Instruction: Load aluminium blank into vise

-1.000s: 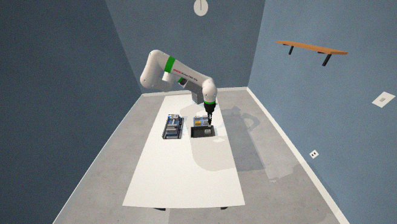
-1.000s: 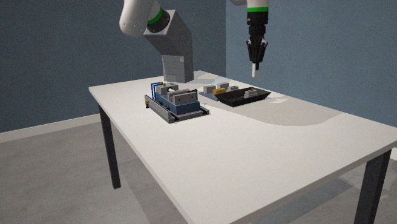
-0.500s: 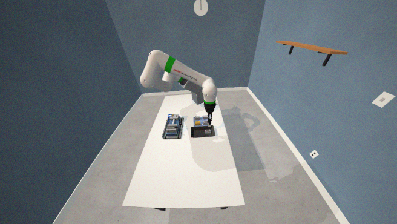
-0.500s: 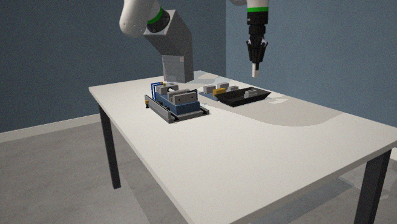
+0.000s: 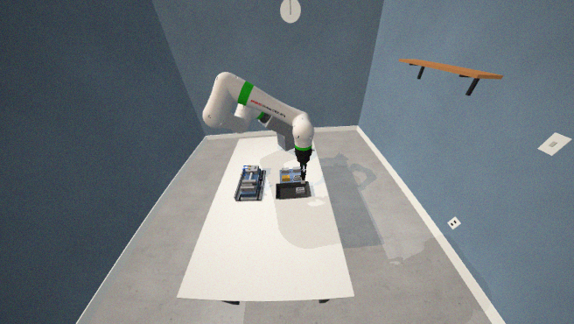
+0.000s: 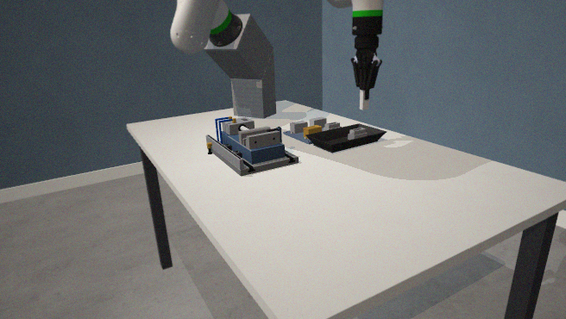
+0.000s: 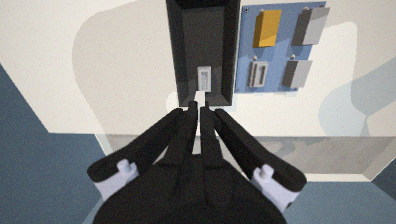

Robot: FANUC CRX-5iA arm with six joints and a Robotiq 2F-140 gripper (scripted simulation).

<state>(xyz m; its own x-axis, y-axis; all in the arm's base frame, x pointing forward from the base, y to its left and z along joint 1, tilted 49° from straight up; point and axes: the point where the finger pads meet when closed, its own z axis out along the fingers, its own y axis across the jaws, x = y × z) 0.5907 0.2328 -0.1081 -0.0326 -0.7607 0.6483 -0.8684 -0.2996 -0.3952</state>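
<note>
My hand is 140 mm past the brass blank, 120 mm to the left of it and 120 mm above it. Round my hand: aluminium blank (230 mm behind, 120 mm to the right, 120 mm below).
</note>
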